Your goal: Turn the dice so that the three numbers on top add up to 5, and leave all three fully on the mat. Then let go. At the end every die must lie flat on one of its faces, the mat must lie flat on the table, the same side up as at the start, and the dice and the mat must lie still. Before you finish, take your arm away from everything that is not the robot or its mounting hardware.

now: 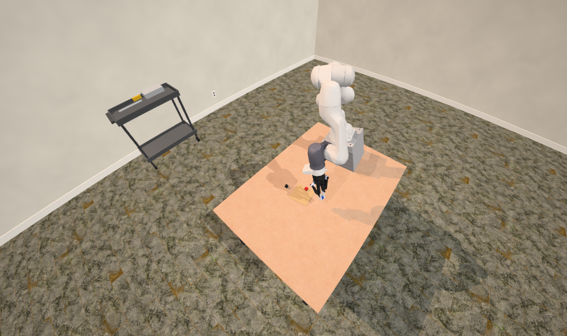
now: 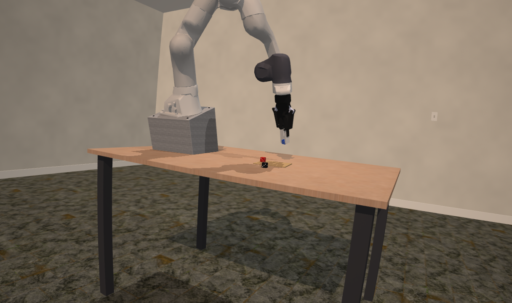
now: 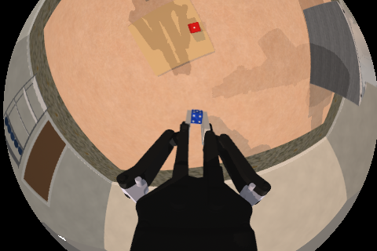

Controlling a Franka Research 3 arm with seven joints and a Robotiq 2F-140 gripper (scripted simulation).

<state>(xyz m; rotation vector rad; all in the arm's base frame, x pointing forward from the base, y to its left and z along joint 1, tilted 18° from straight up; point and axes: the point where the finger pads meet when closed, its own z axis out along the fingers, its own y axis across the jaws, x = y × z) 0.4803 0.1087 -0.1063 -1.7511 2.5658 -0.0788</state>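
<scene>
Right now my hand is 30 mm above the blue die. The rest, counted from my hand: black die 30 mm ahead, 270 mm to the right, 110 mm below; then tan mat 10 mm ahead, 140 mm to the right, 120 mm below; then red die 40 mm behind, 140 mm to the right, 110 mm below.
</scene>
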